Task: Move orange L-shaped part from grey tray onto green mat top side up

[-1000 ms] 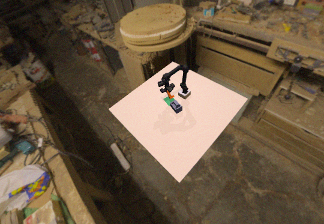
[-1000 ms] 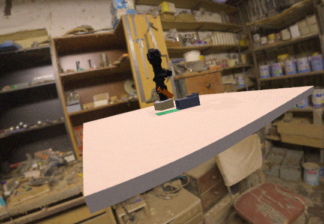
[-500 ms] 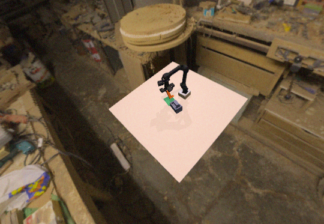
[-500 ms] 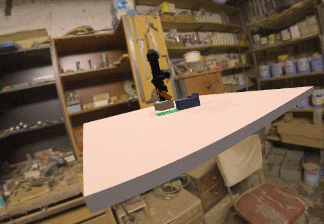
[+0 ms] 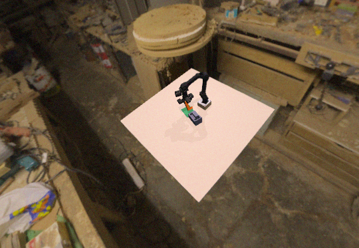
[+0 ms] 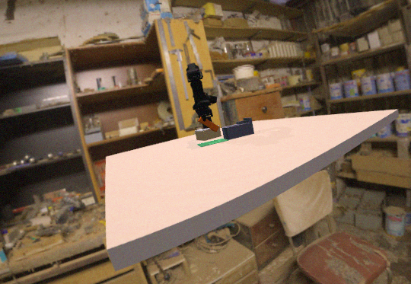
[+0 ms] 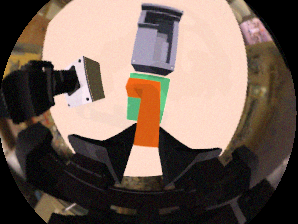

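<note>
Right now the green mat is 130 mm below my gripper tip, 20 mm to the left of it and 10 mm ahead of it. Also, from my gripper tip: orange L-shaped part (40 mm to the left, 30 mm below).
</note>
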